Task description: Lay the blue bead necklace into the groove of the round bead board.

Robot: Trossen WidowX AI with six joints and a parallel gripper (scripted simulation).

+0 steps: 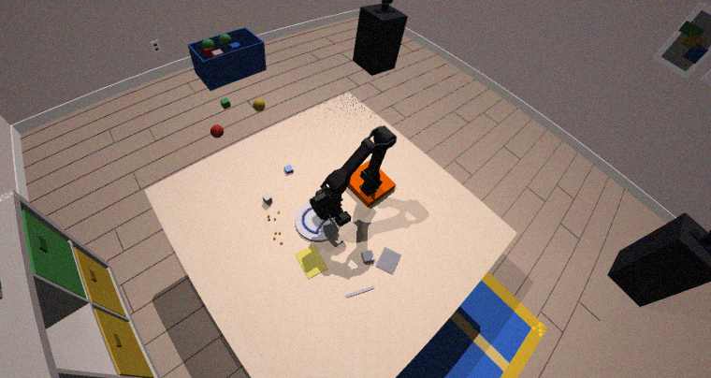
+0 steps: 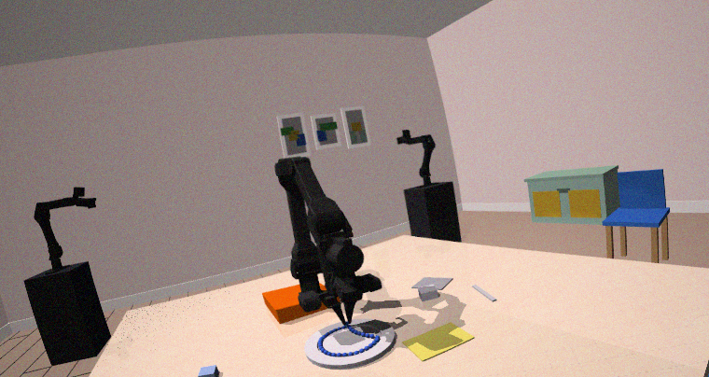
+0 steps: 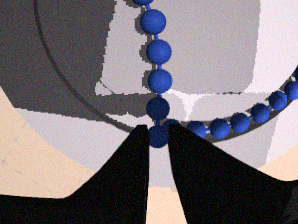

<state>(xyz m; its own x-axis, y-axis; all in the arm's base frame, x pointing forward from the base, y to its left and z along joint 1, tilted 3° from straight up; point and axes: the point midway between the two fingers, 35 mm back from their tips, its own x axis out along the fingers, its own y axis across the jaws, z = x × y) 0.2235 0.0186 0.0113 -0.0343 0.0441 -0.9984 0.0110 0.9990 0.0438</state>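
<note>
The round bead board is 60 mm ahead of my gripper tip, 20 mm to the right of it and 10 mm below it. The rest, counted from my gripper tip: yellow sheet 190 mm ahead, 120 mm to the left, 20 mm below; small grey block 20 mm behind, 240 mm to the left, 10 mm below; pale cube 190 mm ahead, 230 mm to the right.
</note>
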